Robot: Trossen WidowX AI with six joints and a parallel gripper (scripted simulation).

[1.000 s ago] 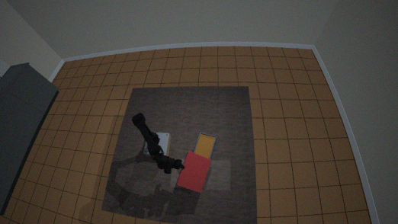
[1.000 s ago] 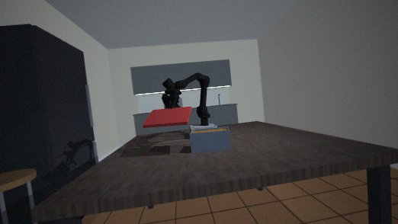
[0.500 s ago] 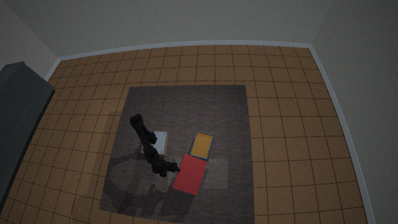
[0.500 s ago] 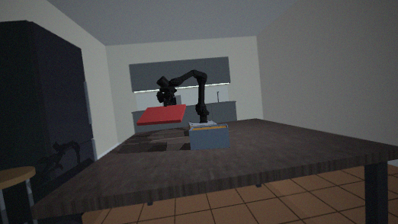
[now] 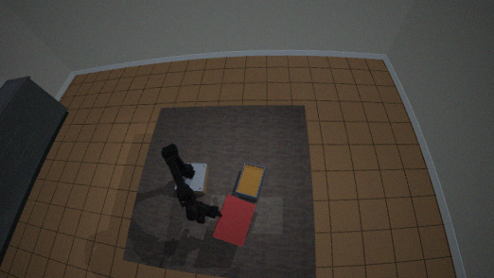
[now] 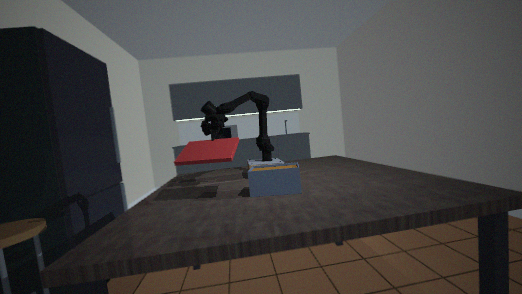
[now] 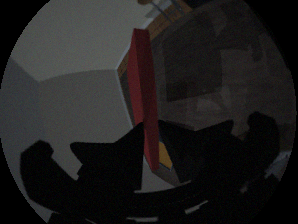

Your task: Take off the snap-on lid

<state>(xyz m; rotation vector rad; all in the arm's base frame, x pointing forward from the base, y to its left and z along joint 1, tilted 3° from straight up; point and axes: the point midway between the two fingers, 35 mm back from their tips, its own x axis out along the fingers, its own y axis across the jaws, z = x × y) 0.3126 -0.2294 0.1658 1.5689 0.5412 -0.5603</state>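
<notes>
Right now my gripper tip is 70 mm short of the red lid and 30 mm above it. The rest, counted from my gripper tip: storage box (90 mm ahead, 280 mm to the left, 180 mm below).
</notes>
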